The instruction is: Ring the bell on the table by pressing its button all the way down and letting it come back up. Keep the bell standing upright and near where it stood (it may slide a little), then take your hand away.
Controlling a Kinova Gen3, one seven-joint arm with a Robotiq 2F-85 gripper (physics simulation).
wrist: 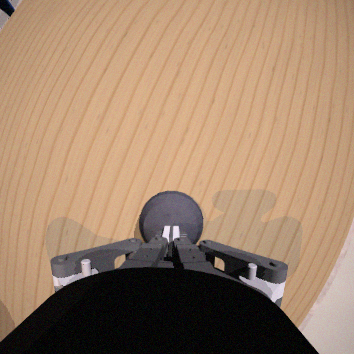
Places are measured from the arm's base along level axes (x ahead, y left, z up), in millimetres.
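Pixels of known places: gripper, fingertip midpoint: [171,235].
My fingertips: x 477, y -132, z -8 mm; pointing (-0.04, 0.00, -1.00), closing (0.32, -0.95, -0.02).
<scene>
Behind a point stands the place of what it marks.
The bell, a dark grey round dome [171,212] @[x 494, y -125, z -28 mm], stands on the wooden table [165,100] @[x 627, y -66, z -70 mm] at the lower middle of the wrist view. My gripper [171,235] @[x 477, y -132, z -8 mm] is shut and empty. Its pale fingertips overlap the near part of the dome in the view. The button is hidden behind the fingertips, and I cannot tell whether they touch it. The near edge of the bell is hidden behind the fingers.
Shadows of the gripper fall on the table on both sides of the bell. The table's edge curves past at the lower right, with a pale floor [332,300] beyond. A dark blue object [6,7] shows at the top left corner.
</scene>
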